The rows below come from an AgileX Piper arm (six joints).
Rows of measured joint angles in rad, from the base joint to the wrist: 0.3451 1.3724 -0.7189 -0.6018 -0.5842 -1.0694; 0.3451 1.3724 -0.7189 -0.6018 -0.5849 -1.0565; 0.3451 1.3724 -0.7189 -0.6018 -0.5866 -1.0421; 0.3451 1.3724 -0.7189 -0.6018 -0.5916 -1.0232; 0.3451 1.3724 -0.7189 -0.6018 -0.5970 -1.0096; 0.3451 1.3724 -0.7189 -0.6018 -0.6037 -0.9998; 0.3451 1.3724 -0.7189 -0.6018 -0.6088 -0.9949; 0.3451 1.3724 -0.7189 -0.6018 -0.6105 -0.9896; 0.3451 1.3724 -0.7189 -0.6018 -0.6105 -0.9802; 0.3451 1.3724 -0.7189 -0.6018 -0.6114 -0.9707; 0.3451 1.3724 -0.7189 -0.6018 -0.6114 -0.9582; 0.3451 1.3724 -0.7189 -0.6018 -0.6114 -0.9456; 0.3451 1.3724 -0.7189 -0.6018 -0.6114 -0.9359; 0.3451 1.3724 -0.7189 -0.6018 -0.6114 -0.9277
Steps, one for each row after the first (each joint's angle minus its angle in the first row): 0.0000 0.0000 0.0000 0.0000 -0.0007 0.0129; 0.0000 0.0000 0.0000 0.0000 -0.0024 0.0273; 0.0000 0.0000 0.0000 0.0000 -0.0074 0.0462; 0.0000 0.0000 0.0000 0.0000 -0.0128 0.0598; 0.0000 0.0000 0.0000 0.0000 -0.0195 0.0696; 0.0000 0.0000 0.0000 0.0000 -0.0246 0.0745; 0.0000 0.0000 0.0000 0.0000 -0.0263 0.0798; 0.0000 0.0000 0.0000 0.0000 -0.0263 0.0892; 0.0000 0.0000 0.0000 0.0000 -0.0272 0.0987; 0.0000 0.0000 0.0000 0.0000 -0.0272 0.1112; 0.0000 0.0000 0.0000 0.0000 -0.0272 0.1238; 0.0000 0.0000 0.0000 0.0000 -0.0272 0.1335; 0.0000 0.0000 0.0000 0.0000 -0.0272 0.1417
